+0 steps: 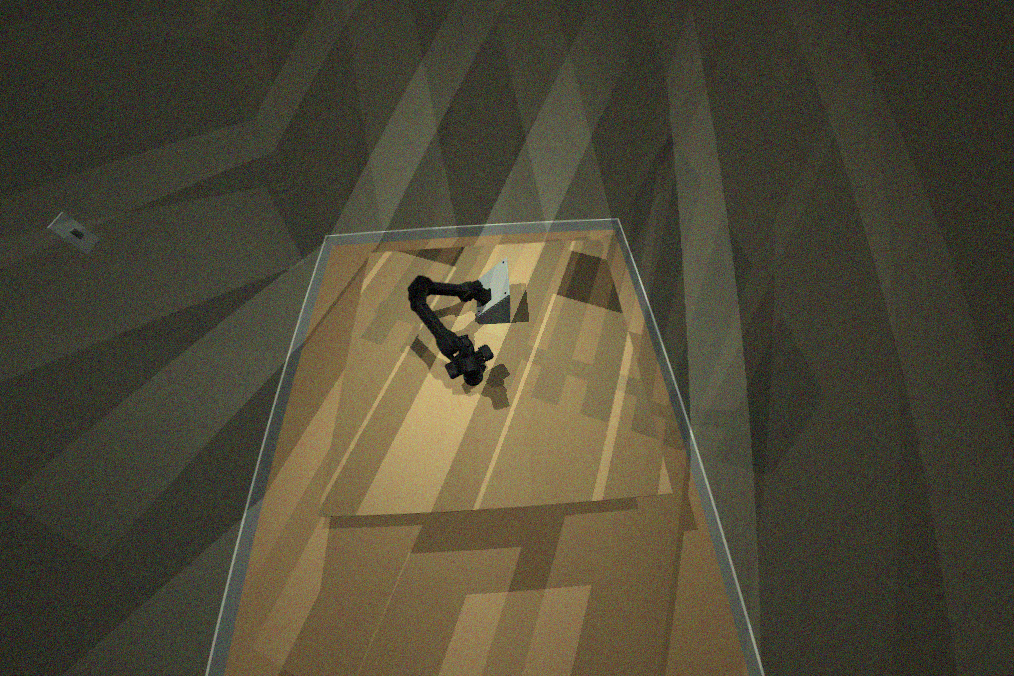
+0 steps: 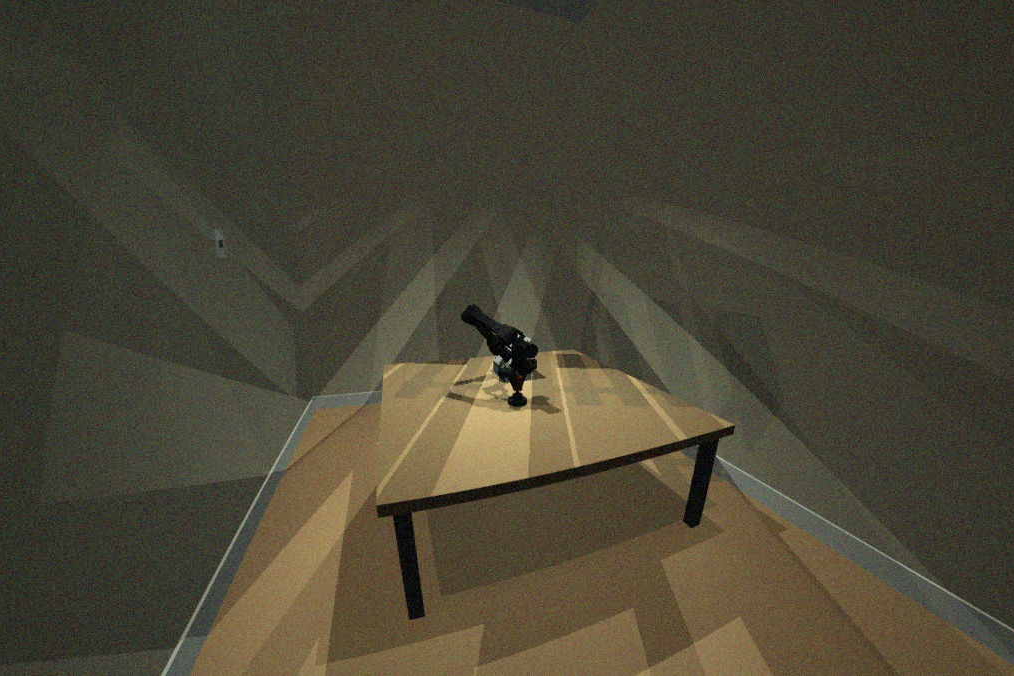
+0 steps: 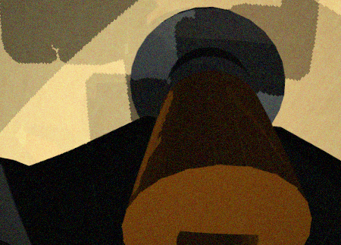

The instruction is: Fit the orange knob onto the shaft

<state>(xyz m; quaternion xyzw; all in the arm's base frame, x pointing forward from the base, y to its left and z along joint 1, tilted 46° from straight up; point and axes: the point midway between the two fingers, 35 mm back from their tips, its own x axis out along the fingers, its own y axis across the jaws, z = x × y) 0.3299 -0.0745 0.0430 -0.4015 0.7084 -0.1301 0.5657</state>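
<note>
Right now my gripper tip is 20 mm below the orange knob. Also, from my gripper tip: round dark pedestal (40 mm below).
</note>
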